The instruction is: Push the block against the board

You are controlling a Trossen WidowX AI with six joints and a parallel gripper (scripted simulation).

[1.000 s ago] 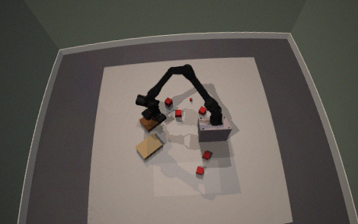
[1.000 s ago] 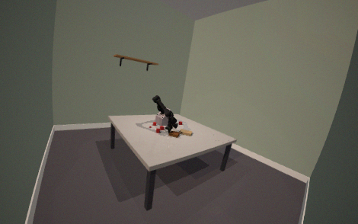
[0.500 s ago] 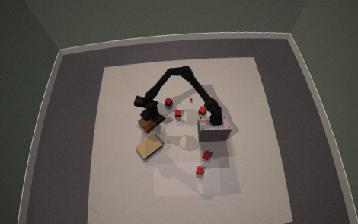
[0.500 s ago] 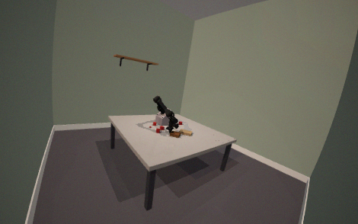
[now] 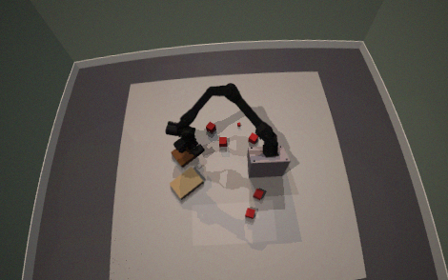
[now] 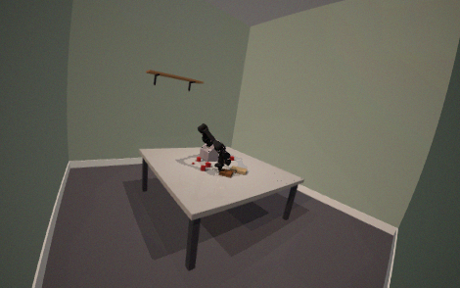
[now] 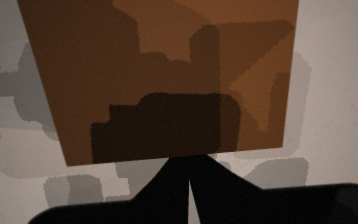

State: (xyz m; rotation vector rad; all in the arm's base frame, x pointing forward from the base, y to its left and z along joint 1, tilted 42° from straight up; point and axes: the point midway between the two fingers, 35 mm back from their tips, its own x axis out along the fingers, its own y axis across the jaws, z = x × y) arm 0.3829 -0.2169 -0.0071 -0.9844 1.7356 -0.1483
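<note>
Now: the flat tan wooden piece 40 mm ahead of my gripper tip, 210 mm to the left of it and 10 mm above it. Also, from my gripper tip: brown square block (50 mm ahead, 40 mm to the left, 10 mm above).
</note>
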